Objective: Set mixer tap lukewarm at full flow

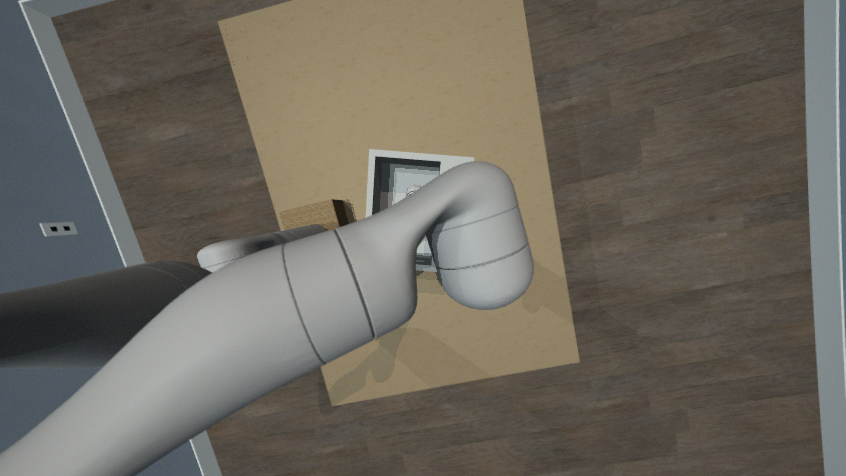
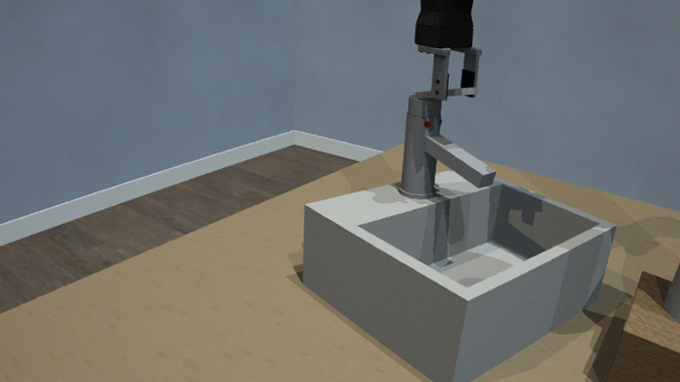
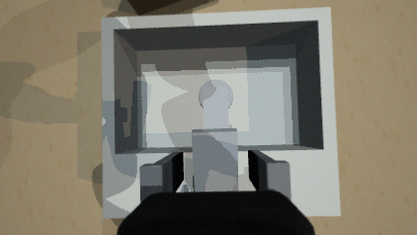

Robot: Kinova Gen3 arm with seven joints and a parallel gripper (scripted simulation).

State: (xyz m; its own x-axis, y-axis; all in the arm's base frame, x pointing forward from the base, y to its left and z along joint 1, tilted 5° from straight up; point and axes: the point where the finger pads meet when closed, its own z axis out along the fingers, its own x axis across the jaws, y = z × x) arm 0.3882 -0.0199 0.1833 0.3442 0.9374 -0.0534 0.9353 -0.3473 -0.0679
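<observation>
Now: the flat lever 10 mm below my hand and 10 mm ahead of it. The rest, counted from my hand: grey square sink 250 mm below, 60 mm behind, 20 mm to the left; grey mixer tap 60 mm below, 30 mm ahead, 10 mm to the right.
</observation>
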